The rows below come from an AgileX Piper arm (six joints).
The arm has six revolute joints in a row. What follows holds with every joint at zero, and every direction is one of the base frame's. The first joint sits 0.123 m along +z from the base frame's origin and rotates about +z. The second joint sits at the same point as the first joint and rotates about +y. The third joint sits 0.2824 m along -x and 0.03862 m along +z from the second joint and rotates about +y. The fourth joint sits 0.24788 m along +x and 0.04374 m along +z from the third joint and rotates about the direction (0.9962, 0, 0.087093). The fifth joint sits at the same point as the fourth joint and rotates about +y. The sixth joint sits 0.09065 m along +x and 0.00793 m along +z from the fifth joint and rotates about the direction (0.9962, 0, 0.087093). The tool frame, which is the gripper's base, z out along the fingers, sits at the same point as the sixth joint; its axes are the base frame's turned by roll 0, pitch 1.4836 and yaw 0 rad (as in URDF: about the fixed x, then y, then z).
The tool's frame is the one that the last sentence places.
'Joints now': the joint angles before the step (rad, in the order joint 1, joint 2, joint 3, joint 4, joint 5, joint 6). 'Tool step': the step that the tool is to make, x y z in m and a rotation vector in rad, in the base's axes. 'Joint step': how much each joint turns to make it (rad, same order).
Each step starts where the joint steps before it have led.
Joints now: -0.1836 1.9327 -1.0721 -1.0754 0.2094 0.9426
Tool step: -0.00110 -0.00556 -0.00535 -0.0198 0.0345 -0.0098
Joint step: -0.0100 0.0155 -0.0053 0.0202 0.0255 -0.0398
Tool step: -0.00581 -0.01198 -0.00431 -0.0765 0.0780 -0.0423
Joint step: -0.0128 0.0124 -0.0055 -0.0210 0.1006 -0.0229
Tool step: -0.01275 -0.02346 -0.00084 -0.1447 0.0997 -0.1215
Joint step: -0.0256 0.0118 -0.0030 -0.1046 0.1903 0.0645
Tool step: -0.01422 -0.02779 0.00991 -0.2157 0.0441 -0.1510
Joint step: -0.0314 0.0050 0.0011 -0.1839 0.2264 0.1445
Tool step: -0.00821 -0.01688 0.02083 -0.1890 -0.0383 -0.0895
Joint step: -0.0198 -0.0190 0.0012 -0.1539 0.1612 0.1237
